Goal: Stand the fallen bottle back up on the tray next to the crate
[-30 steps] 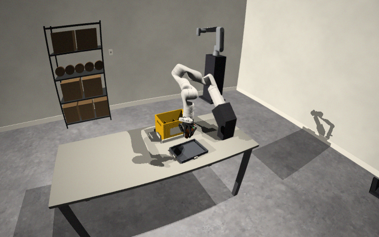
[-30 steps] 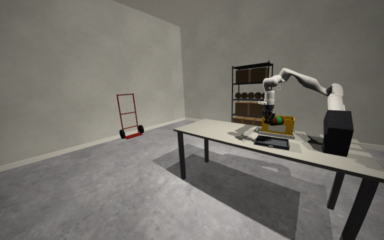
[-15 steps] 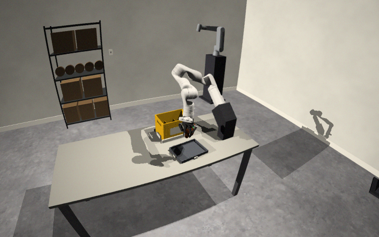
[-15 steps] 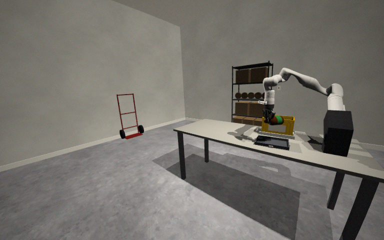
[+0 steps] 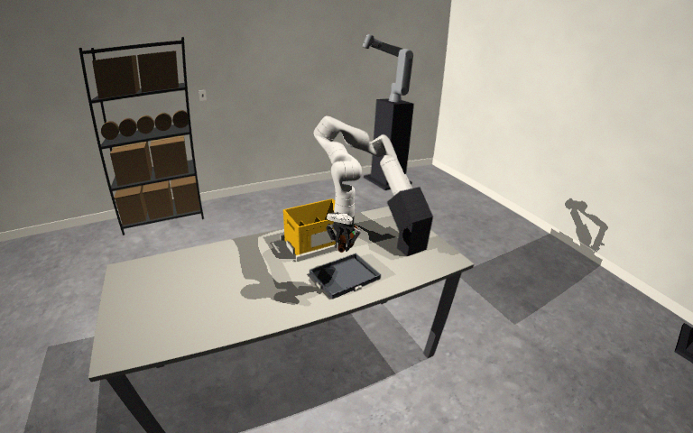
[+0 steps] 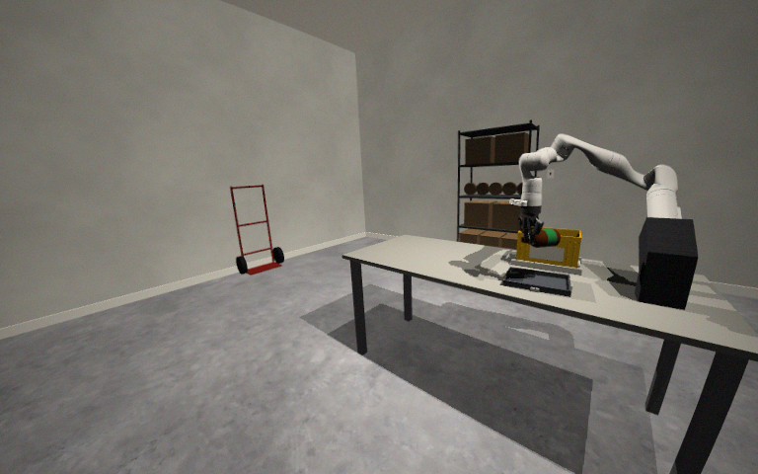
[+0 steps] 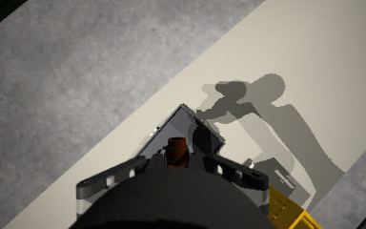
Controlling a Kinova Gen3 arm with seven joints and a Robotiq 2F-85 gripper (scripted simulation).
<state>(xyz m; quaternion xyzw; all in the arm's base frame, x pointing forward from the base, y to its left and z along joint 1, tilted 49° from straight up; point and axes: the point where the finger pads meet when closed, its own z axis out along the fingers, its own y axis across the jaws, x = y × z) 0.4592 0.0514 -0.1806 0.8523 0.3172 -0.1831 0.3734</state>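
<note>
The bottle lies 40 mm behind my hand and 30 mm to the right of it. Also, from my hand: yellow crate 70 mm behind, 330 mm to the right, 120 mm below; tray 50 mm behind, 40 mm to the right, 190 mm below.
</note>
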